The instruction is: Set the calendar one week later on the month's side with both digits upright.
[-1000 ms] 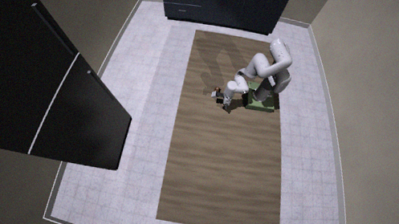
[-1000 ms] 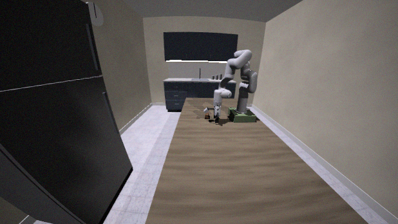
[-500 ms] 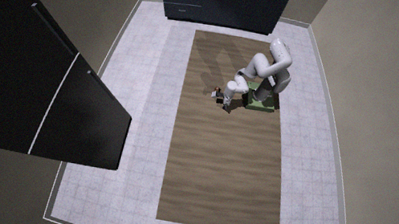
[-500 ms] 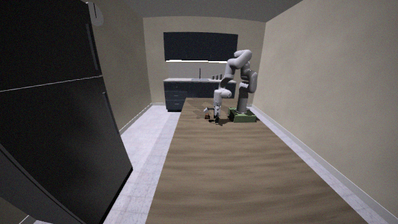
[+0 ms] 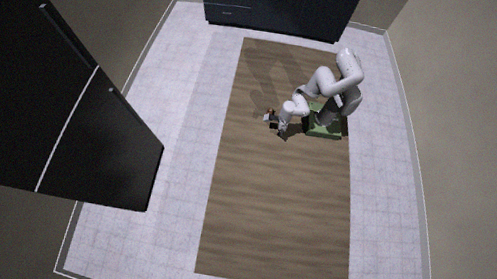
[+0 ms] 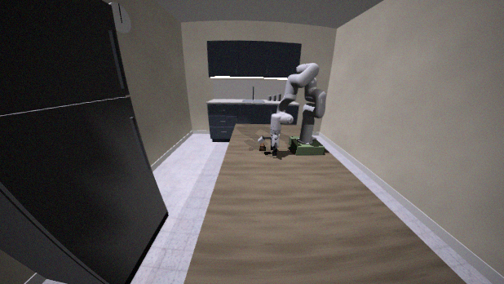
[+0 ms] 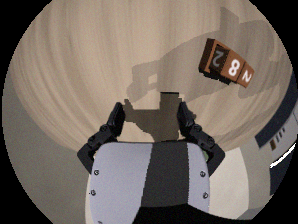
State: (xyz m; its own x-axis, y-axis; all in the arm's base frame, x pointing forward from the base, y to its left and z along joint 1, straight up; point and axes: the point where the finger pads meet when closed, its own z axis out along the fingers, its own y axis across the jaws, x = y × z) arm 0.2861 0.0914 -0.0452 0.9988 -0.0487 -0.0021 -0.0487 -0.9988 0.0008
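Now: hand 130 mm to the left of the calendar cube and 70 mm short of it. The rest, counted from my hand: calendar tray (110 mm to the right, 70 mm ahead, 20 mm below).
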